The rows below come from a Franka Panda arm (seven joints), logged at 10 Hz.
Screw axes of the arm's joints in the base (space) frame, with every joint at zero. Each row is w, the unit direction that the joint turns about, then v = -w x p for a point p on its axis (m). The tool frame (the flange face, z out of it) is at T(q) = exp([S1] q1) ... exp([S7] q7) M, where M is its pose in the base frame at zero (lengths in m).
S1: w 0 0 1 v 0.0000 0.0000 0.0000
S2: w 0 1 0 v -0.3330 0.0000 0.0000
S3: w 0 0 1 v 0.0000 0.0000 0.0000
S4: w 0 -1 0 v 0.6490 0.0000 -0.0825
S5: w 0 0 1 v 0.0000 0.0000 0.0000
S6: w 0 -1 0 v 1.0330 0.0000 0.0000
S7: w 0 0 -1 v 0.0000 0.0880 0.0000
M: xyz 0.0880 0.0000 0.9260 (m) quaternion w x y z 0 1 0 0
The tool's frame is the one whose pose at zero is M.
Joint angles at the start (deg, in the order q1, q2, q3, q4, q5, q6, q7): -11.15, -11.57, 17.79, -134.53, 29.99, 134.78, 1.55
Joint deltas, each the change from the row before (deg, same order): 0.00, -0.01, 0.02, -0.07, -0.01, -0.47, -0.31; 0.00, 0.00, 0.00, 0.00, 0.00, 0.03, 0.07; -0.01, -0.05, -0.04, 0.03, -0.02, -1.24, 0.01; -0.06, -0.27, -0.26, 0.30, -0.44, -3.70, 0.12; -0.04, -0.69, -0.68, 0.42, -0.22, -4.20, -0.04; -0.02, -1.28, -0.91, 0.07, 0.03, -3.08, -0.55; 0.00, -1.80, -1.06, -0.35, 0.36, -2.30, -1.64
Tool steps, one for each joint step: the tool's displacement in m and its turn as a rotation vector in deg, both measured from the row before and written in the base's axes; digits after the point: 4 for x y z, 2 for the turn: -0.0010, 0.0006, -0.0013, 0.00, 0.39, 0.48; 0.0000, 0.0000, 0.0000, 0.01, 0.00, -0.08; -0.0018, 0.0008, -0.0014, 0.21, 1.06, 0.40; -0.0047, 0.0009, -0.0012, 0.33, 2.83, 1.17; -0.0056, -0.0018, 0.0030, 0.59, 2.70, 0.99; -0.0062, -0.0046, 0.0068, 0.50, 1.26, 0.71; -0.0076, -0.0061, 0.0088, 0.54, 0.04, 1.14
